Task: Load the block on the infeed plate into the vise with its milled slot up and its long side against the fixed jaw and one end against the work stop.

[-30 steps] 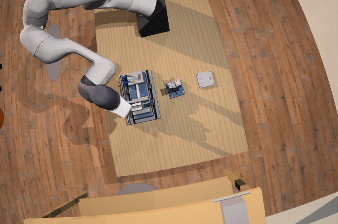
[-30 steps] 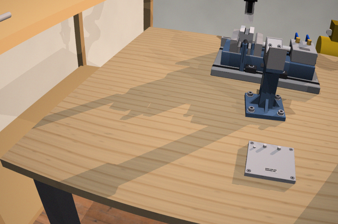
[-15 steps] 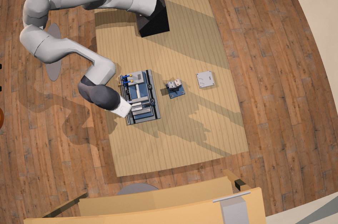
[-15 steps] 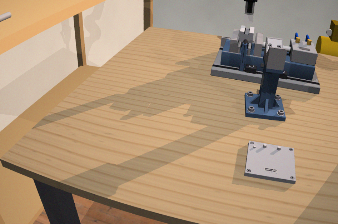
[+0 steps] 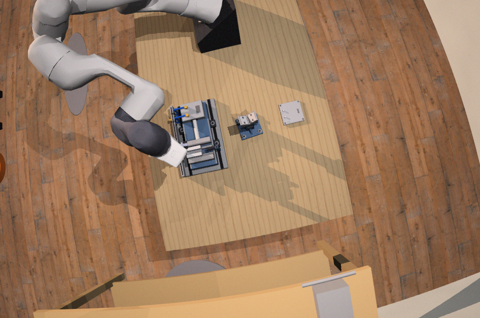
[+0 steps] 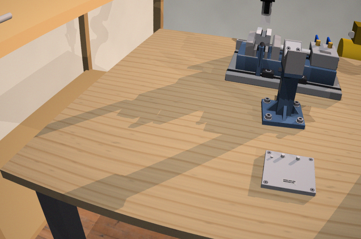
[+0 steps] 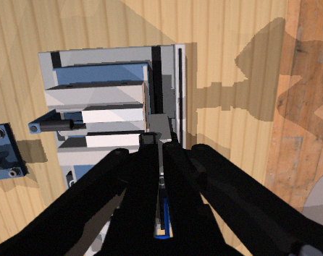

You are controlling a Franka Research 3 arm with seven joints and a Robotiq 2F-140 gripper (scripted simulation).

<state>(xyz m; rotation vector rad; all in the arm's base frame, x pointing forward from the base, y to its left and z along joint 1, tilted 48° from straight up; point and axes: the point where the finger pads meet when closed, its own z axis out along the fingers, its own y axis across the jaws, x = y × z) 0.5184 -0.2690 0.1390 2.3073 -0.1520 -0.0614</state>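
My gripper is now 5 cm to the right of the part and 5 cm above it. Also, from my hand: work stop 1 cm ahead, 11 cm to the left, 6 cm below; moving jaw 3 cm behind, 7 cm to the left, 7 cm below; fixed jaw 3 cm ahead, 6 cm to the left, 7 cm below.
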